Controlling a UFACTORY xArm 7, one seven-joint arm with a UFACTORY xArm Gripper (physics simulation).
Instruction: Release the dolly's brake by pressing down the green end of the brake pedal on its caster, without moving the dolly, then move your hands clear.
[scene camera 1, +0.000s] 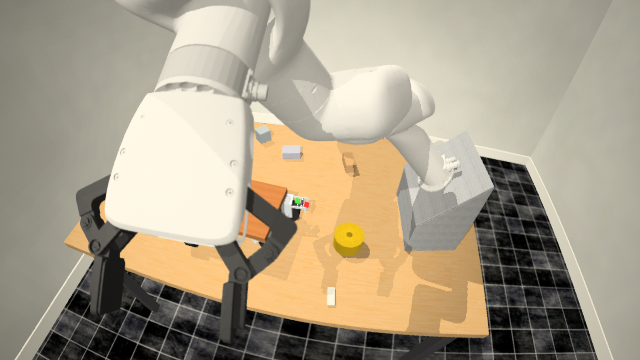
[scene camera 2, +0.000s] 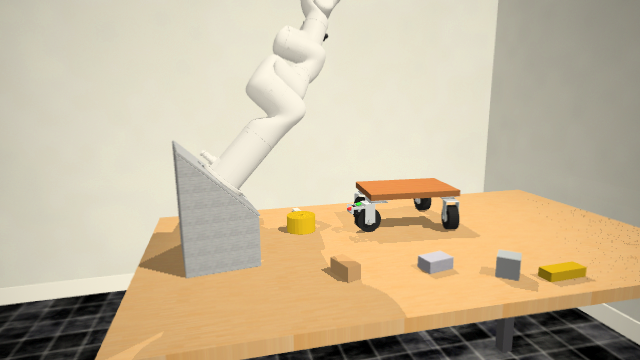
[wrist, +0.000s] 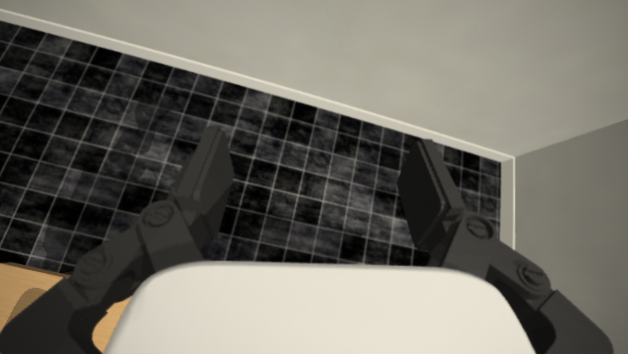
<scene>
dolly: scene camera 1; scene camera 2; not seen in the wrist view (out of frame)
yellow bar: scene camera 2 569, 270; not seen in scene camera 1 (hidden by my gripper); not seen in the wrist view (out of frame)
same spot on dolly: (scene camera 1: 276, 195) = (scene camera 2: 374, 191)
</scene>
